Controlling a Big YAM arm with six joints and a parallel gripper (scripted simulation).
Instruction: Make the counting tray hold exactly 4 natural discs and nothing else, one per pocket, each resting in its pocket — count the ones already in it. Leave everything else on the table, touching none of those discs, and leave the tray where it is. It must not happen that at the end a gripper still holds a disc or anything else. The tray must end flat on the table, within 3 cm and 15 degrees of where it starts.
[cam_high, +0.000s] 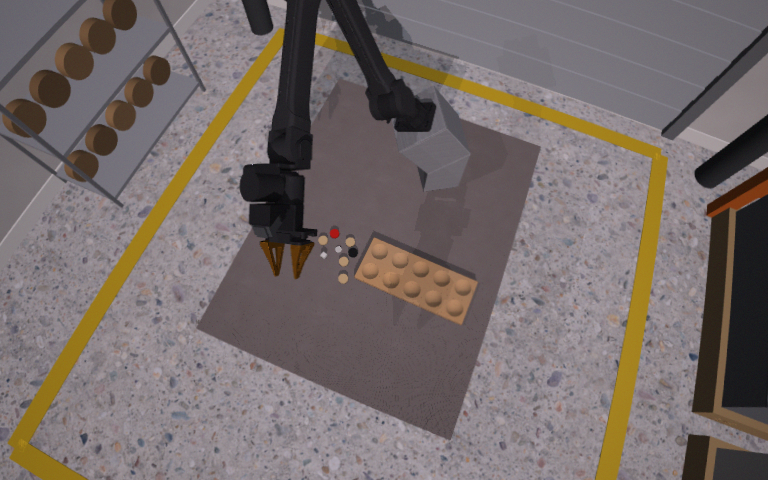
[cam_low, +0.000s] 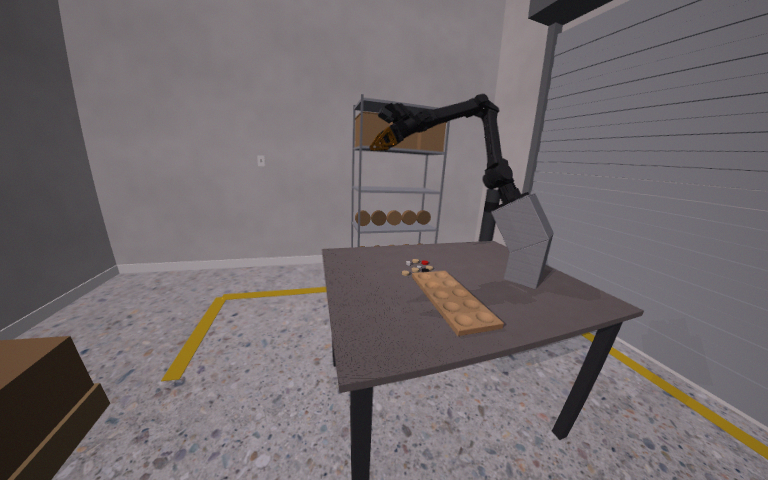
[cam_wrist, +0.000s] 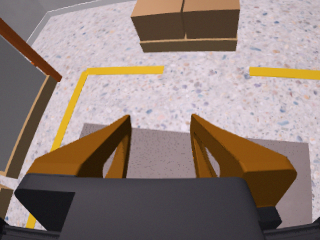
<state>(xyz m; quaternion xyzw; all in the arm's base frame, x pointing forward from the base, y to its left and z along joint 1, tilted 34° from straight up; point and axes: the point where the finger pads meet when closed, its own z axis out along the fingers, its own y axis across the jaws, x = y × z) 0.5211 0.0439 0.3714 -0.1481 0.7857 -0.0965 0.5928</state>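
The red piece is 51 cm below my hand, 30 cm behind it and 4 cm to the right of it. The rest, counted from my hand: white cube 50 cm below, 21 cm behind, 5 cm to the right; white disc 51 cm below, 24 cm behind, 1 cm to the right; black piece 51 cm below, 25 cm behind, 4 cm to the left.
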